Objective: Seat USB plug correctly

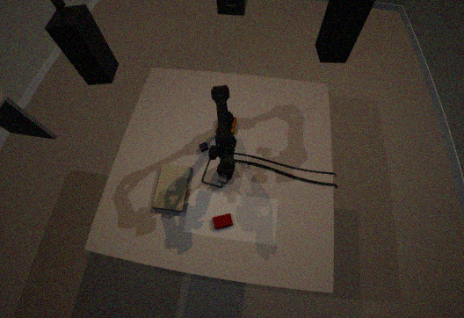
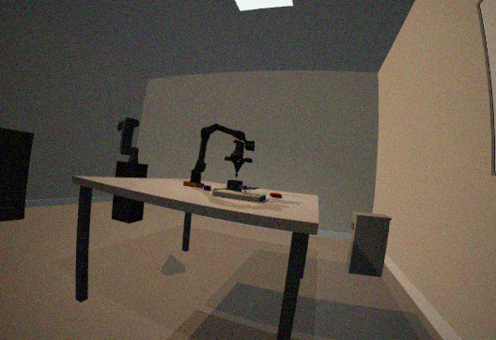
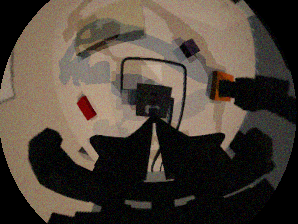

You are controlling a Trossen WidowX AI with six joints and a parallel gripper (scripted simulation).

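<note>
Now: the usb plug 2 cm below my gripper tip. The rest, counted from my gripper tip: small purple piece 15 cm behind, 15 cm to the right, 12 cm below; red block 28 cm ahead, 3 cm to the right, 13 cm below; flat tan board 10 cm ahead, 31 cm to the right, 12 cm below.
</note>
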